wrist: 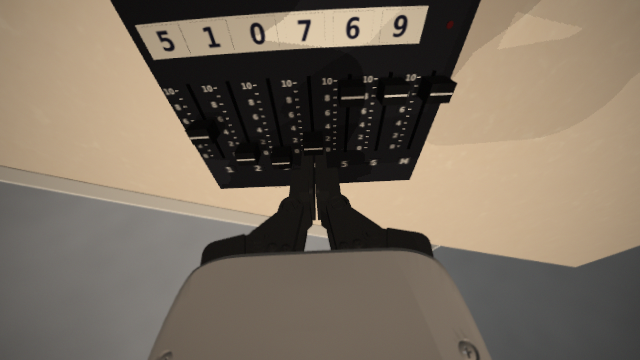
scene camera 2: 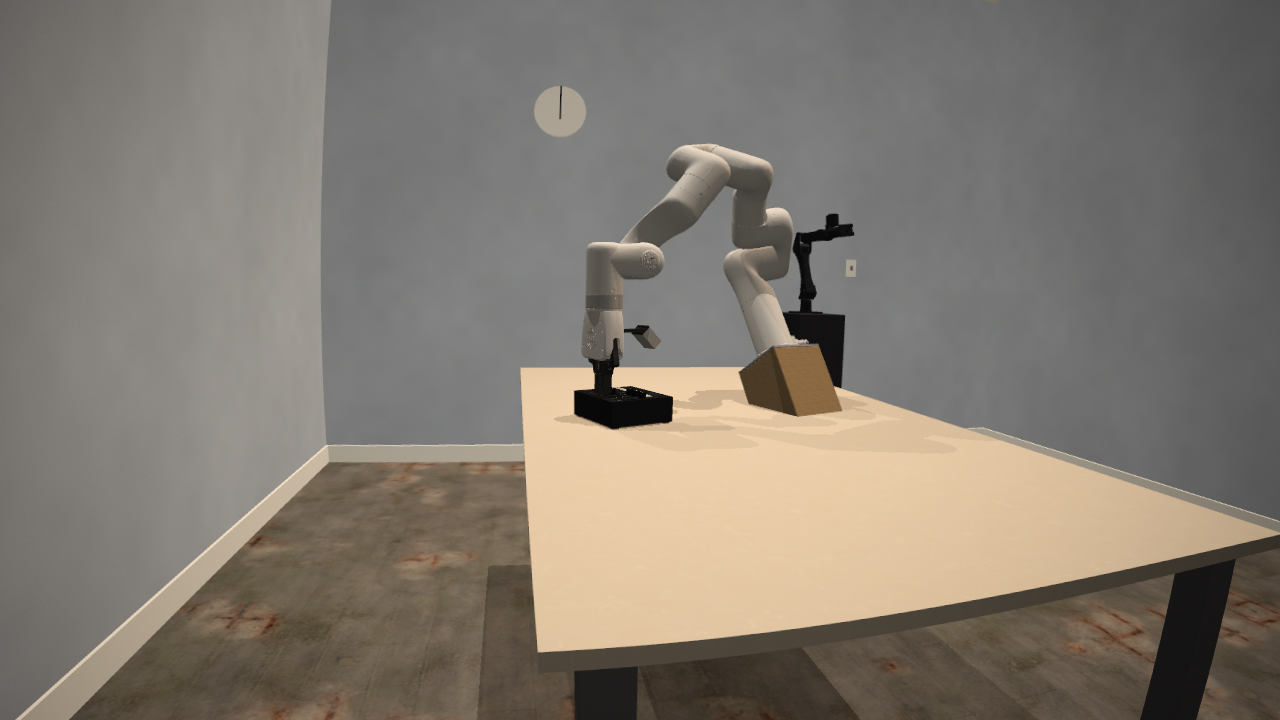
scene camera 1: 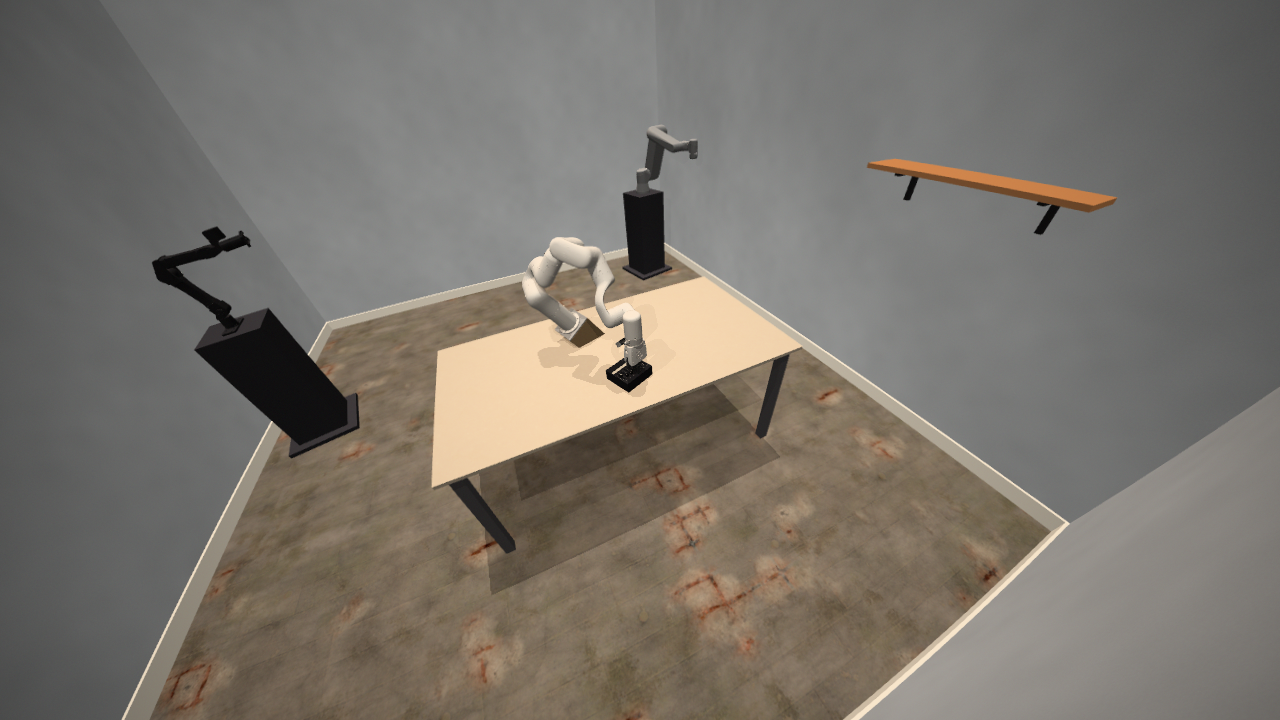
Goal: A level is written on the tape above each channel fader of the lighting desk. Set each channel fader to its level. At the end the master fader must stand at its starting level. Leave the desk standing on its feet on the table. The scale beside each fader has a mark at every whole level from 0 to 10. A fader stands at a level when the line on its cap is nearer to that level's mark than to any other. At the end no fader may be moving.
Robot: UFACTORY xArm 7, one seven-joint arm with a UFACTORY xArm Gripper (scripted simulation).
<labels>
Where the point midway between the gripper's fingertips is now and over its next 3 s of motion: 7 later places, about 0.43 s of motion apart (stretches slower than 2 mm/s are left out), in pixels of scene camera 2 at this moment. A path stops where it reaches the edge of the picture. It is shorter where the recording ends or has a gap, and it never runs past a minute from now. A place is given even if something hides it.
The gripper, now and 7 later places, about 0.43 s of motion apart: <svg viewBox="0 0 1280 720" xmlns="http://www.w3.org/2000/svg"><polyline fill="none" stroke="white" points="603,393 606,393 608,392 611,392 611,392 609,392 609,386 609,374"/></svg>
</labels>
